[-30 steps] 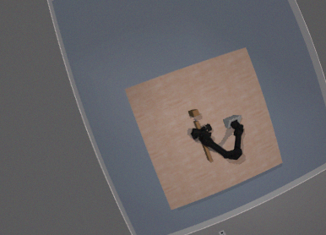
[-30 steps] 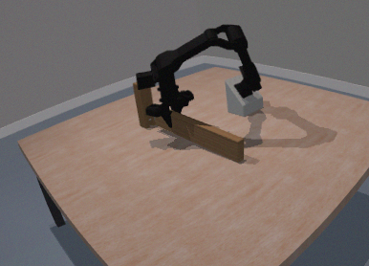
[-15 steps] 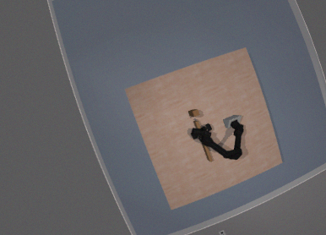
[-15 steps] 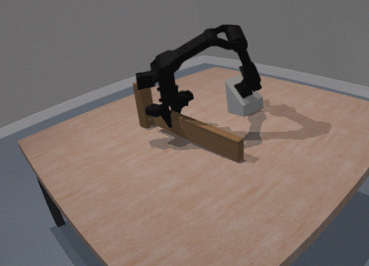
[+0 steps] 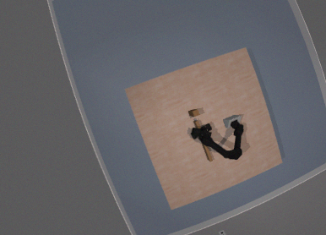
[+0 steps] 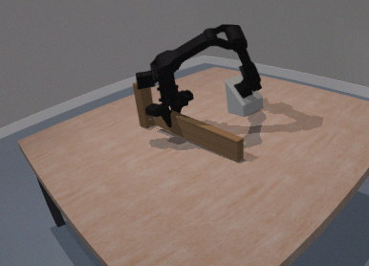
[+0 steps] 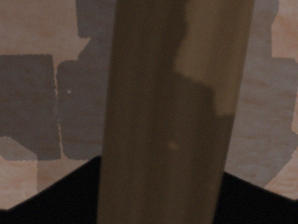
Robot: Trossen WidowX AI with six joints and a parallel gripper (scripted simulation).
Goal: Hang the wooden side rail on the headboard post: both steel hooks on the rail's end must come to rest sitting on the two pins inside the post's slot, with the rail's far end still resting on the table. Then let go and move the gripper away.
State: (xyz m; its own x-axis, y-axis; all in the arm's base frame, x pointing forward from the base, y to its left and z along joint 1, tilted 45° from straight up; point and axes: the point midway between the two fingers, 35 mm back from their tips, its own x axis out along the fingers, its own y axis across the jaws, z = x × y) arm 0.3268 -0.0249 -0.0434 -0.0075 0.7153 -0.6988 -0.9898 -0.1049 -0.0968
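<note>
Right now the wooden headboard post is 170 mm to the right of my gripper tip and 40 mm above it.
</note>
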